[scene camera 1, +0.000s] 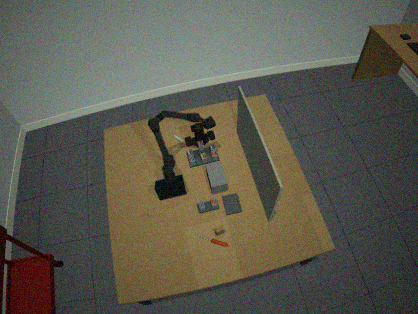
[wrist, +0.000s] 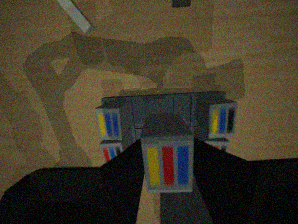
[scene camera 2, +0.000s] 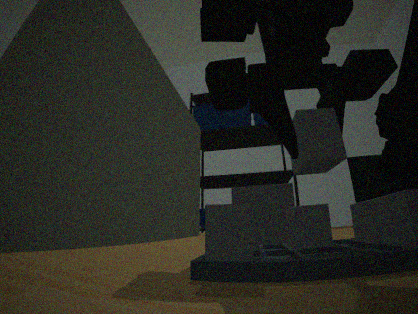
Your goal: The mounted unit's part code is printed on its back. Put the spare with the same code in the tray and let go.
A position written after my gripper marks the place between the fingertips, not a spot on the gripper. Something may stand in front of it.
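A spare (scene camera 2: pixel 320 144) is held by my gripper (scene camera 2: pixel 316 156), which is visible in the wrist view (wrist: pixel 164 138) too. A spare (wrist: pixel 216 116) is also in sight.
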